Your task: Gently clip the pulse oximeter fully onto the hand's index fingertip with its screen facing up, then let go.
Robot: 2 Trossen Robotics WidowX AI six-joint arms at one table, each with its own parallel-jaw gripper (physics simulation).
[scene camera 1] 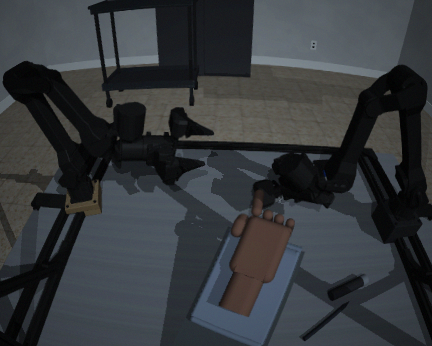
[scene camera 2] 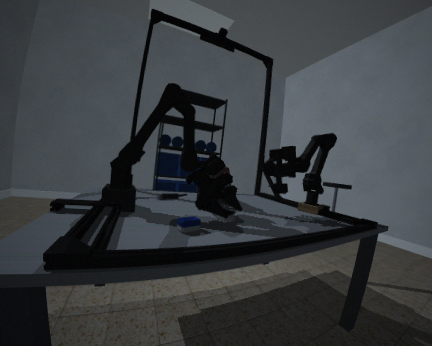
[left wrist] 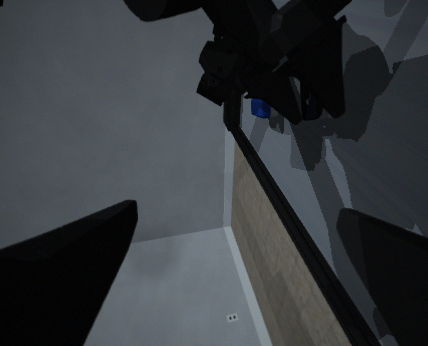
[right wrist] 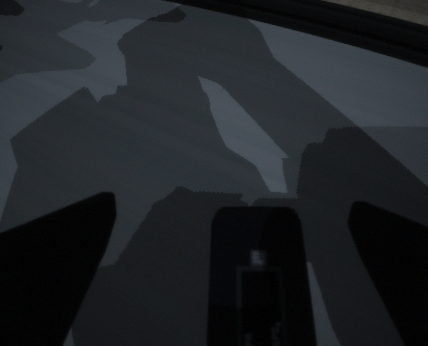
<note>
My left gripper (scene camera 1: 209,148) is open and holds nothing. Also in view: a pulse oximeter (right wrist: 258,281). Also in view: my right gripper (scene camera 2: 235,213).
My left gripper also shows in scene camera 2 (scene camera 2: 268,174) and in the left wrist view (left wrist: 237,213). My right gripper is seen too in scene camera 1 (scene camera 1: 267,182), in the left wrist view (left wrist: 316,119) and in the right wrist view (right wrist: 234,208).
</note>
